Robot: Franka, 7 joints.
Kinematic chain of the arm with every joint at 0, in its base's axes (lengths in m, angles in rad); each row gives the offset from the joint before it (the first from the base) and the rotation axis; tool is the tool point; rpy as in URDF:
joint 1: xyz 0 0 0.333 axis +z
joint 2: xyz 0 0 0 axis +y
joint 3: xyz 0 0 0.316 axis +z
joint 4: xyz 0.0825 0 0 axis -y
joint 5: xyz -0.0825 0 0.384 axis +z
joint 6: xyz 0 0 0 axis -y
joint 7: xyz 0.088 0 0 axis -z
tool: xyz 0 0 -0.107 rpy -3.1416 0 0
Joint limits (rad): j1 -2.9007..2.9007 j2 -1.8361..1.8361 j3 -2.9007..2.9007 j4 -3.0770..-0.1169 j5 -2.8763..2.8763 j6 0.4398..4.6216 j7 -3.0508..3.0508
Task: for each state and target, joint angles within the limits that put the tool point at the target. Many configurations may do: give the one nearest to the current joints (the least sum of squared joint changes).
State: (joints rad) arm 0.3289 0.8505 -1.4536 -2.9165 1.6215 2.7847 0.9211
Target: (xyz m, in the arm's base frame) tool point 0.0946 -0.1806 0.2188
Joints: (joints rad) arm 1.0026 0.6080 -1.0925 -3.0770 2.0165 3.3459 0.9211
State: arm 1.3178 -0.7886 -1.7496 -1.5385 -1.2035 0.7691 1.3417
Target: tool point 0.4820 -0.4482 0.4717
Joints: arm 1.6368 -0.8951 -1.7005 -1.3348 -1.3236 1.0922 1.3417
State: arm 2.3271 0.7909 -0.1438 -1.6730 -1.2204 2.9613 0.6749
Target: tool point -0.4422 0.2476 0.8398
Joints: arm 2.4663 -0.1514 -0.0085 -1.5746 -1.2530 3.1860 0.6749
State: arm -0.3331 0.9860 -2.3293 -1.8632 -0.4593 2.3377 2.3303
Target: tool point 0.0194 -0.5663 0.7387
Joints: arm -0.2809 1.1156 -2.0575 -1.6822 -0.4584 2.4226 2.3303
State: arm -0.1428 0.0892 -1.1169 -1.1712 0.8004 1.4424 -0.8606
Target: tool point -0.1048 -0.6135 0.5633
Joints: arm -0.7502 0.4209 -1.2975 -1.5175 0.7506 1.6315 -0.8606
